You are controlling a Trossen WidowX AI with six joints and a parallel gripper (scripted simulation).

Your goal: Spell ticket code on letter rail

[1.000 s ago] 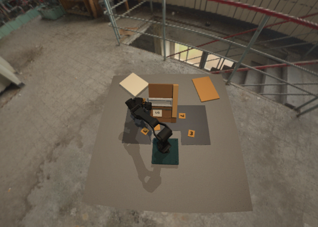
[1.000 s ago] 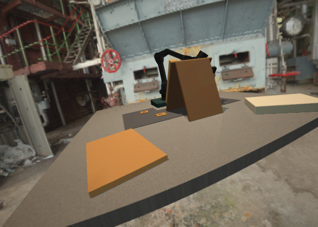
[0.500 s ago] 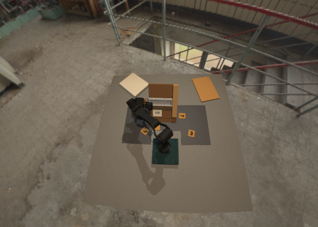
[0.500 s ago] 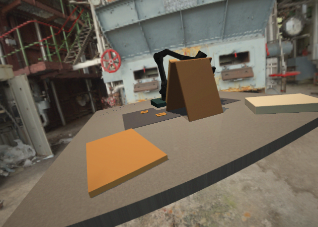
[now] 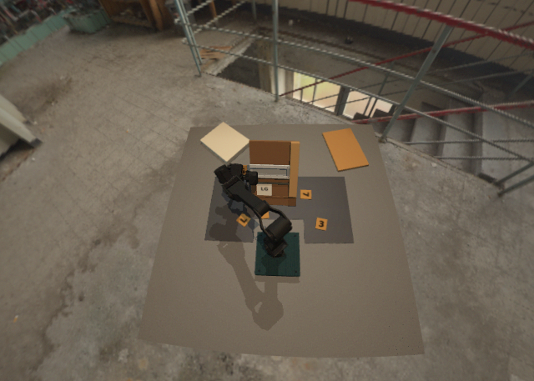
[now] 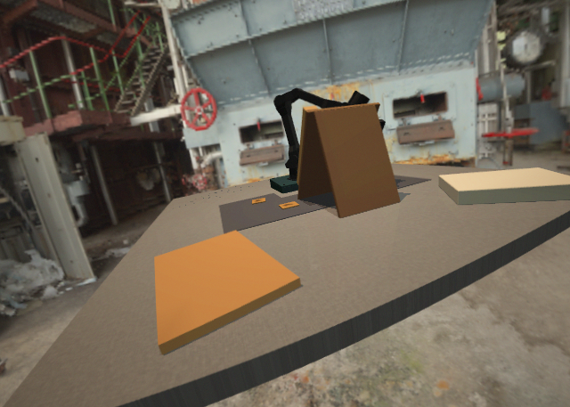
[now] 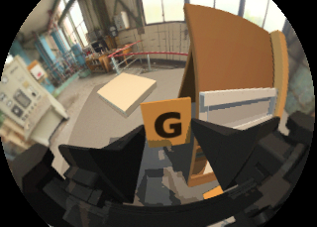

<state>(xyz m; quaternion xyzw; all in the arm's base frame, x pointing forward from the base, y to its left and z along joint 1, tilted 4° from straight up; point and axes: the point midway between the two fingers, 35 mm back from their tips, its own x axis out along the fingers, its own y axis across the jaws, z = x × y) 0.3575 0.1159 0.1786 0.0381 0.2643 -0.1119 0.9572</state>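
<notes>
My gripper tip is 100 mm to the left of the white ticket, 90 mm above it and 80 mm past it. Also, from my gripper tip: orange tile marked l: 200 mm behind, 170 mm below, 40 mm to the left; then orange tile marked g: right at my gripper tip; then dark mat: 200 mm behind, 170 mm below, 150 mm to the right.
</notes>
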